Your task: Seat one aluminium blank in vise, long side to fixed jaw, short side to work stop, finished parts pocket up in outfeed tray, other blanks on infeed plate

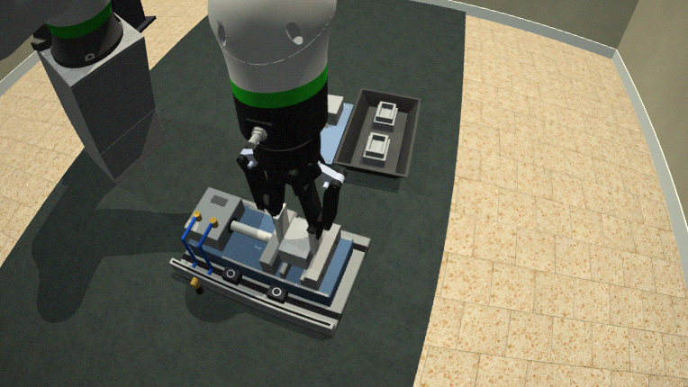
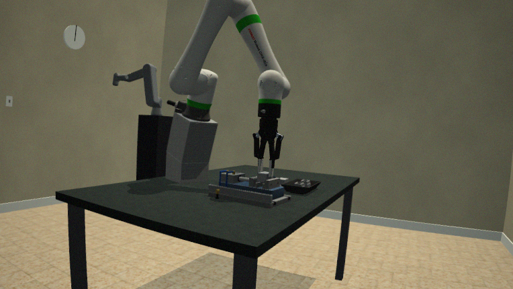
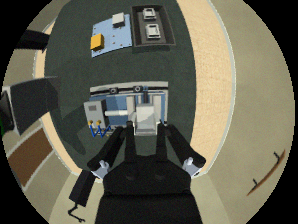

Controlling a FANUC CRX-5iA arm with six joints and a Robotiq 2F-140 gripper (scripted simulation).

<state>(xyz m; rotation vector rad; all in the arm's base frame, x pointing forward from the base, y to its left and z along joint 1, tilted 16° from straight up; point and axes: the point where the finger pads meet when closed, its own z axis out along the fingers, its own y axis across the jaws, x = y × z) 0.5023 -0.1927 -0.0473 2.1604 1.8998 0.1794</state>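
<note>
The aluminium blank is 40 mm below my hand. The rest, counted from my hand: vise: 70 mm behind, 10 mm to the left, 100 mm below; blue work stop: 10 mm ahead, 70 mm to the left, 80 mm below; hose block: 160 mm behind, 30 mm to the left, 60 mm below.
</note>
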